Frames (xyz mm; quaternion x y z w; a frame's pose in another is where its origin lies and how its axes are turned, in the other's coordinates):
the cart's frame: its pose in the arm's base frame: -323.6 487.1 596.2 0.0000 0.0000 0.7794 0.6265
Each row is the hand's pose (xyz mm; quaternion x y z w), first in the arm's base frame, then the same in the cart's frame.
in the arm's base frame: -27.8 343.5 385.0 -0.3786 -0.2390 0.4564 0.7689
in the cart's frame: -203.8 -258.0 -211.2 -0.4235 0.1454 -0.3134 0.8375
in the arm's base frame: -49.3 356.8 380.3 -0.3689 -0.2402 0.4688 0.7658
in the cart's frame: -186.2 -239.9 -215.9 -0.4183 0.1370 -0.3032 0.8452
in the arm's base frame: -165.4 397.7 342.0 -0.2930 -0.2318 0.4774 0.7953
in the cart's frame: -121.3 -135.3 -254.2 -0.3642 0.0831 -0.3208 0.8704
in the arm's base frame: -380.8 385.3 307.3 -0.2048 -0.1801 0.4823 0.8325
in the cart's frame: -87.1 77.7 -288.9 -0.2687 0.0468 -0.3467 0.8975
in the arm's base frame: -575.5 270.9 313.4 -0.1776 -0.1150 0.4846 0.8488
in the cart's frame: -157.0 292.5 -282.8 -0.2009 0.0664 -0.3579 0.9095
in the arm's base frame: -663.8 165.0 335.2 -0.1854 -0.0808 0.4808 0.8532
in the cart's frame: -241.4 401.5 -261.0 -0.1791 0.0939 -0.3638 0.9093
